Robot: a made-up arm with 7 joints. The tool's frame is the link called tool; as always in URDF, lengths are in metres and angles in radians.
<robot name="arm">
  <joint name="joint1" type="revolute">
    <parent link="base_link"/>
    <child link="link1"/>
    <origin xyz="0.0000 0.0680 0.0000" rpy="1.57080 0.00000 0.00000"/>
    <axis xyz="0 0 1"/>
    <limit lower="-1.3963" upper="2.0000" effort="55" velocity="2.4"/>
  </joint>
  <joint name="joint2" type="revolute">
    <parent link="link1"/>
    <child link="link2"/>
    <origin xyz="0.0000 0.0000 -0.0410" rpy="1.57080 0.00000 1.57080"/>
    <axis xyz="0 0 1"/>
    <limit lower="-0.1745" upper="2.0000" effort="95" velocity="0.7"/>
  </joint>
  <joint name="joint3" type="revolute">
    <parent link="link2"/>
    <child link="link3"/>
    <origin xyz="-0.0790 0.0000 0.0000" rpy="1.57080 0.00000 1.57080"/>
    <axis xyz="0 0 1"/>
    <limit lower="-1.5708" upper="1.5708" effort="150" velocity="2.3"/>
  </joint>
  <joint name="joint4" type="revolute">
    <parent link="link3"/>
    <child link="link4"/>
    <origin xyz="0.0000 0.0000 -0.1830" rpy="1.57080 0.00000 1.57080"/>
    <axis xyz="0 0 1"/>
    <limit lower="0.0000" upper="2.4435" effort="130" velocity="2.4"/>
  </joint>
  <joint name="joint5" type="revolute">
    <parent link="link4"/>
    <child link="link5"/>
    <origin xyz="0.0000 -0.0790 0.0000" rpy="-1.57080 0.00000 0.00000"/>
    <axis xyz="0 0 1"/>
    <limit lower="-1.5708" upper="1.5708" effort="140" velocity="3.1"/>
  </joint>
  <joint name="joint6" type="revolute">
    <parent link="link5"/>
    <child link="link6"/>
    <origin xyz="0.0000 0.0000 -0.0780" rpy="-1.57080 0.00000 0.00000"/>
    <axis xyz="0 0 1"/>
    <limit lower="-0.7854" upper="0.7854" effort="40" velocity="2.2"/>
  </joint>
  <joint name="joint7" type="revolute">
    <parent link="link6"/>
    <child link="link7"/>
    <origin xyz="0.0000 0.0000 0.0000" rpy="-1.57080 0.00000 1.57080"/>
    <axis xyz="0 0 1"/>
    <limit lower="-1.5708" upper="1.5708" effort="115" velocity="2.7"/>
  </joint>
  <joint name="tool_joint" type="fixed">
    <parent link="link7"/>
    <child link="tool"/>
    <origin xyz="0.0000 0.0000 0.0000" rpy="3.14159 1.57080 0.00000"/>
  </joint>
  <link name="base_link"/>
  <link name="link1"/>
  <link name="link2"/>
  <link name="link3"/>
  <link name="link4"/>
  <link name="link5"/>
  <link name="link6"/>
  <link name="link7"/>
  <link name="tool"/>
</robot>
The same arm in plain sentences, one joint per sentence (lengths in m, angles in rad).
The arm has seven revolute joints in a row. What follows holds with every joint at zero, and every direction is one of the base frame's. The first joint sits 0.0680 m along +y from the base frame's origin and turns about -y, from -1.3963 to 2.0000 rad. The second joint sits 0.0410 m along +y from the first joint and turns about +x, from -0.1745 to 2.0000 rad. The third joint sits 0.0790 m along -z from the second joint and turns about +z, from -1.5708 to 1.5708 rad. The fourth joint sits 0.1830 m along -z from the third joint and turns about -y, from 0.0000 to 2.4435 rad. The fifth joint sits 0.0790 m along -z from the fourth joint and turns about +z, from -1.5708 to 1.5708 rad. The sixth joint sits 0.0780 m along -z from the fifth joint and turns about +y, from -0.7854 to 0.7854 rad. The seventh joint sits at the same point as the sixth joint and turns about -x, from -1.5708 to 1.5708 rad. The tool frame, which is the frame that the pose is given for, sits at the same point as the seventh joint; its axes are the base frame's turned by roll 0.0000, pitch 0.0000 and yaw 0.0000 rad (as in URDF: about the fixed x, then y, then z).
